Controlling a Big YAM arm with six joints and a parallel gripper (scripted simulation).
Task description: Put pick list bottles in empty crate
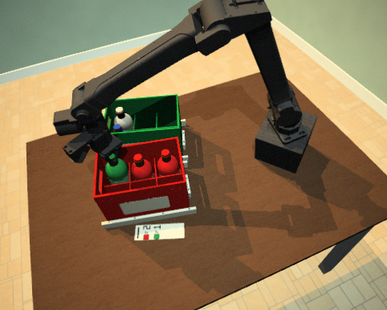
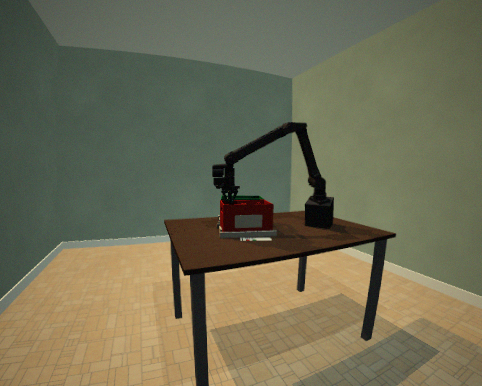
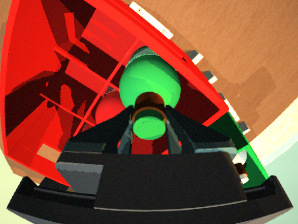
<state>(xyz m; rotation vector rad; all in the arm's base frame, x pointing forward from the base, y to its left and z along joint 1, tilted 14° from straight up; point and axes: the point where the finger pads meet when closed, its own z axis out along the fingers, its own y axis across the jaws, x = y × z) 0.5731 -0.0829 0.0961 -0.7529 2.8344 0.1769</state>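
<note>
Now: hand 60 mm above the green bottle. Round my hand: blue-capped bottle (40 mm behind, 150 mm to the right, 80 mm below); then red crate (80 mm behind, 60 mm to the left, 90 mm below); then red bottle (170 mm behind, 20 mm to the left, 80 mm below).
</note>
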